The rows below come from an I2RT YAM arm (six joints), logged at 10 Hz.
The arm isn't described. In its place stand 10 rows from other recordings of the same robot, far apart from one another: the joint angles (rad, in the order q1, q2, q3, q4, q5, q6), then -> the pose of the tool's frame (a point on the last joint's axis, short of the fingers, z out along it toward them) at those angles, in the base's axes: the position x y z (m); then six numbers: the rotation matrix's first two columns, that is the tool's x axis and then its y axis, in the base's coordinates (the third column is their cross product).
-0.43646 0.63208 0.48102 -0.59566 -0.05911 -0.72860 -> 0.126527 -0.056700 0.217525 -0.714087 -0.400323 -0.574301 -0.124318 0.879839 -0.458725
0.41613 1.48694 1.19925 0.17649 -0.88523 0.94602 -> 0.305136 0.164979 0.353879 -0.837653 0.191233 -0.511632 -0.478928 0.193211 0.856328
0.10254 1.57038 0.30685 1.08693 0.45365 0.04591 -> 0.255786 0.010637 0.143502 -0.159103 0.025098 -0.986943 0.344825 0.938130 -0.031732
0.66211 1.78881 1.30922 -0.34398 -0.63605 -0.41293 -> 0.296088 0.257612 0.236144 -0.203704 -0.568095 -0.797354 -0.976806 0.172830 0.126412
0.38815 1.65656 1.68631 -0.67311 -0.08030 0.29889 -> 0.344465 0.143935 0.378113 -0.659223 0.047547 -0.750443 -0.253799 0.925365 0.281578
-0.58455 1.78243 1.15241 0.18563 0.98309 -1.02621 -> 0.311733 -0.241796 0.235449 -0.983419 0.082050 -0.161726 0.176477 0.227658 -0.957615
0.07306 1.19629 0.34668 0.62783 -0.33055 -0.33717 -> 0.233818 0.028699 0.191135 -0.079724 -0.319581 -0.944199 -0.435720 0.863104 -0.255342
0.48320 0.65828 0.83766 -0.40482 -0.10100 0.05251 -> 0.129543 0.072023 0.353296 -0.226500 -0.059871 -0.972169 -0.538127 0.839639 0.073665
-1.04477 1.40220 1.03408 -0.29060 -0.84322 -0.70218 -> 0.175188 -0.248791 0.281785 -0.414602 -0.141408 -0.898949 0.014218 0.986726 -0.161773
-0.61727 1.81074 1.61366 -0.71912 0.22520 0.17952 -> 0.322338 -0.238543 0.294573 -0.515967 0.579667 -0.630685 0.779722 0.622682 -0.065584
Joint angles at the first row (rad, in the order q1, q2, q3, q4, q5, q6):
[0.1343, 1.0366, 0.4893, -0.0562, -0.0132, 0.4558]
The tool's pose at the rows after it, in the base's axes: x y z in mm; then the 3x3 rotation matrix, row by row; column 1 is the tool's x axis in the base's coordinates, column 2 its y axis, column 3 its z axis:
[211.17, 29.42, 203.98], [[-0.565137, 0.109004, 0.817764], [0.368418, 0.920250, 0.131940], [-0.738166, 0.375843, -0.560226]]
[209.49, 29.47, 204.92], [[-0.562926, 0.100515, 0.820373], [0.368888, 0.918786, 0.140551], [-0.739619, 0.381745, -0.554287]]
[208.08, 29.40, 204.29], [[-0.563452, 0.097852, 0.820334], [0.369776, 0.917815, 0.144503], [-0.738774, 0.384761, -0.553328]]
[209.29, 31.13, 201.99], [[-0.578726, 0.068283, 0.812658], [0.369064, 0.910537, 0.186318], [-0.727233, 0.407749, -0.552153]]
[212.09, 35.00, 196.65], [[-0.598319, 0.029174, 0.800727], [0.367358, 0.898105, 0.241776], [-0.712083, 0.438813, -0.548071]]
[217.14, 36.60, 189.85], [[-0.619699, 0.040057, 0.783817], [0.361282, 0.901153, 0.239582], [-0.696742, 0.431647, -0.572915]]
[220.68, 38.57, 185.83], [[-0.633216, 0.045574, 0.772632], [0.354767, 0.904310, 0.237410], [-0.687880, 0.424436, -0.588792]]
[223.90, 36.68, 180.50], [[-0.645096, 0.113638, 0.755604], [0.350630, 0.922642, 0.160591], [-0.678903, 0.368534, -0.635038]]
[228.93, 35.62, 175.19], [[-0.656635, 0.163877, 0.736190], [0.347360, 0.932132, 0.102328], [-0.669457, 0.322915, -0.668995]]
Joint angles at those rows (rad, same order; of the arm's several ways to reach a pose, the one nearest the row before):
[0.1350, 1.0155, 0.4840, -0.0633, -0.0207, 0.4569]
[0.1349, 1.0036, 0.4803, -0.0644, -0.0290, 0.4572]
[0.1348, 0.9967, 0.4744, -0.0644, -0.0330, 0.4582]
[0.1350, 1.0089, 0.4698, -0.0477, -0.0753, 0.4610]
[0.1428, 1.0380, 0.4589, -0.0062, -0.1257, 0.4694]
[0.1473, 1.0854, 0.4632, 0.0069, -0.1223, 0.4686]
[0.1547, 1.1177, 0.4690, 0.0142, -0.1158, 0.4680]
[0.1559, 1.1525, 0.4847, -0.0210, -0.0413, 0.4633]
[0.1564, 1.1970, 0.5023, -0.0382, 0.0136, 0.4617]

